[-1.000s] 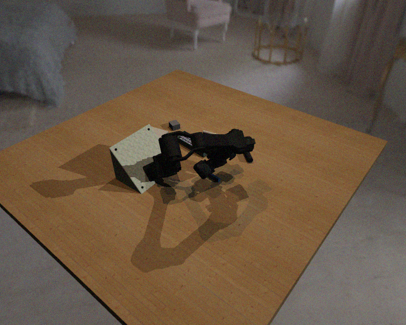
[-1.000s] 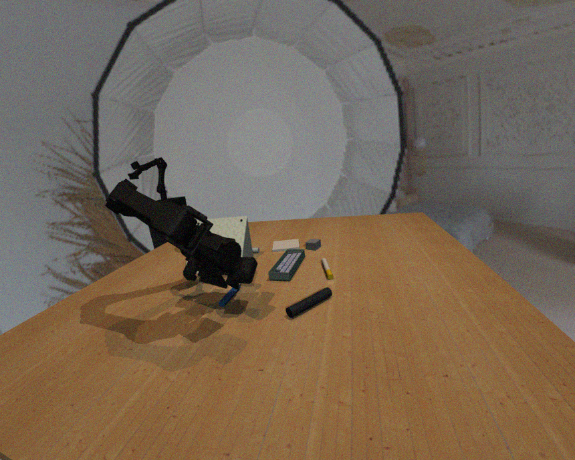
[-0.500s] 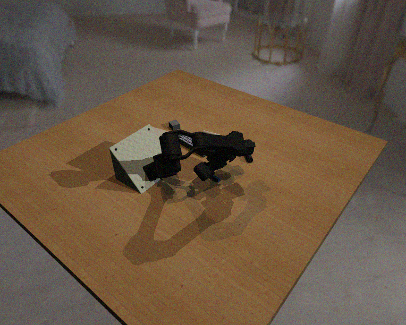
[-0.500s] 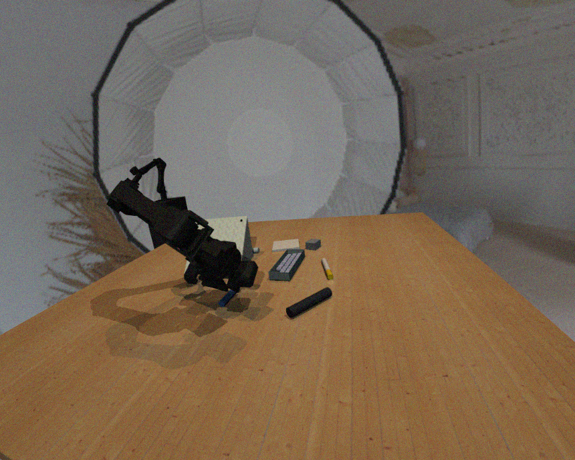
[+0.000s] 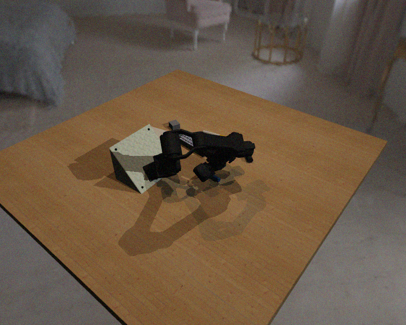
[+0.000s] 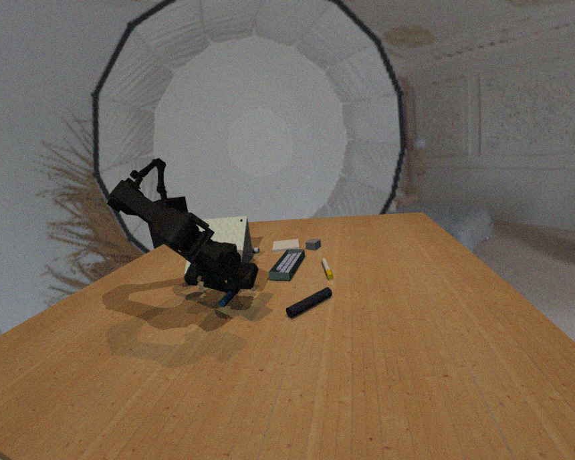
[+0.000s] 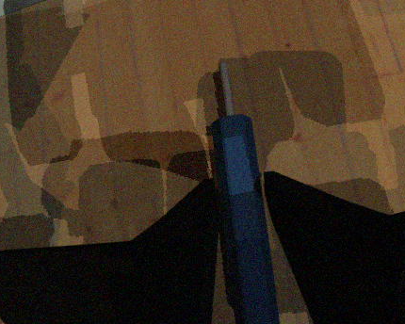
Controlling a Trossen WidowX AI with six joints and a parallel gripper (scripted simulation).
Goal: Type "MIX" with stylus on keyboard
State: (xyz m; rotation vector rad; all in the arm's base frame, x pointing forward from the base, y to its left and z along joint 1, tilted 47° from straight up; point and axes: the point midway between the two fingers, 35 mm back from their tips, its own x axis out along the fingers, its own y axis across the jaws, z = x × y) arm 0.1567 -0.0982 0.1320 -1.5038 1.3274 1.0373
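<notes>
Right now my gripper tip is 23 cm short of the yellow marker and 15 cm to the right of it. The rest, counted from my gripper tip: blue stylus: 2 cm to the left; pale flat pad: 37 cm to the left, 4 cm ahead; grey cube: 35 cm to the left, 15 cm ahead, 1 cm above.
</notes>
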